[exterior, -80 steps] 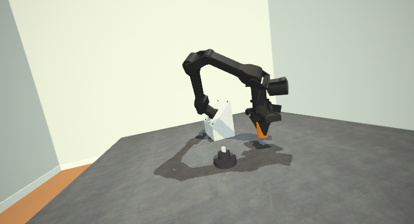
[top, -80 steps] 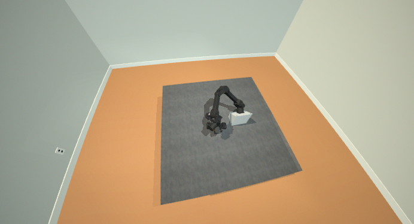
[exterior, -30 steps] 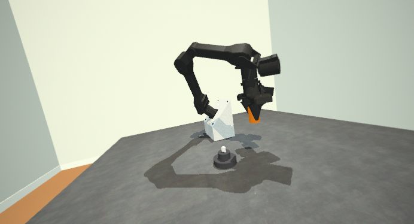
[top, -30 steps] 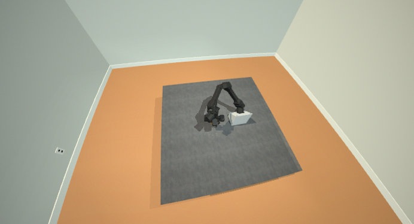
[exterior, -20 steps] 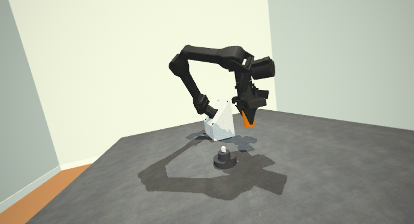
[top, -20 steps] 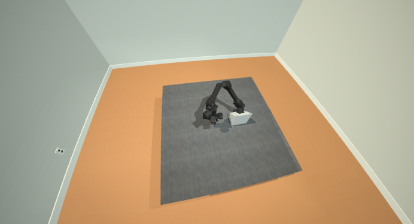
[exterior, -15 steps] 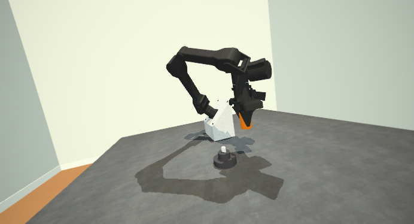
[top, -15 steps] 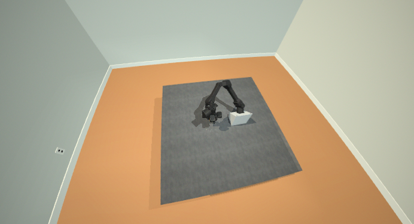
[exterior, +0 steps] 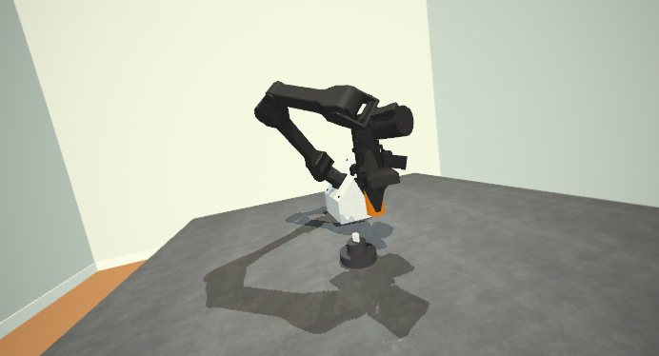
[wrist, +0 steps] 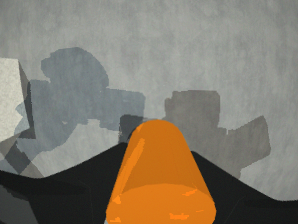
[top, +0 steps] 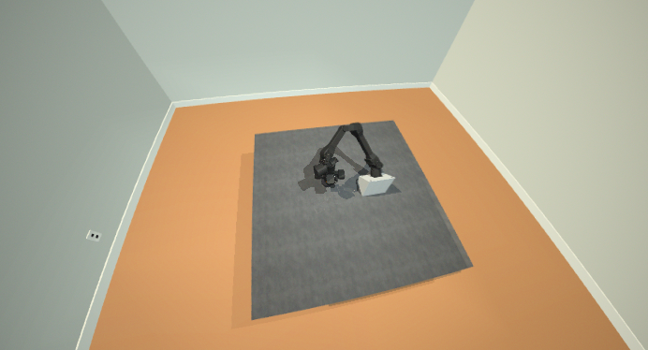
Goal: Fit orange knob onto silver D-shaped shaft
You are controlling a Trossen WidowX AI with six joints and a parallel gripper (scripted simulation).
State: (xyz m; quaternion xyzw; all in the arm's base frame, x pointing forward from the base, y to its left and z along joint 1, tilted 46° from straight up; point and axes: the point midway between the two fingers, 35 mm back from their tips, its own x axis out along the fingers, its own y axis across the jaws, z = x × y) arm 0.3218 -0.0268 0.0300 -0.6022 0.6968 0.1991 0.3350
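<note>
Now: gripper tip 1 cm past the round pedestal, 5 cm to the left of it and 8 cm above it. The rest, counted from my gripper tip: orange knob (3 cm above).
</note>
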